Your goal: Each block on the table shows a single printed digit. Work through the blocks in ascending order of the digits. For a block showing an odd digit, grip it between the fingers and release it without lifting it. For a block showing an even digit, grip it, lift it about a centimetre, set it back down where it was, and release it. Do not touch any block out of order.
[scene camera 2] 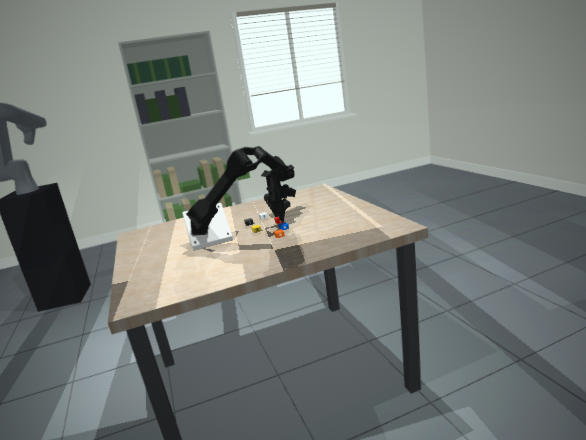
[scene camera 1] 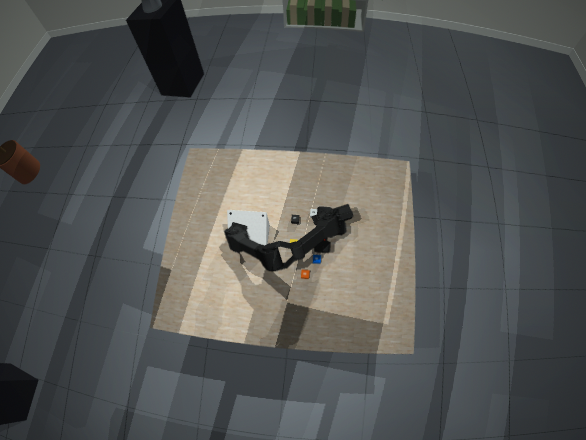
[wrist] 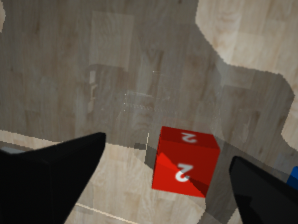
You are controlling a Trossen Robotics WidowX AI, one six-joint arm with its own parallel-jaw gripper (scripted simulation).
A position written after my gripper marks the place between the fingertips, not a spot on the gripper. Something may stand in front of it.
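You'd find my gripper [scene camera 2: 279,219] open, with nothing in it, and the wrist view has my gripper [wrist: 168,151] as well. There's also a red block [wrist: 185,160] that I can see.
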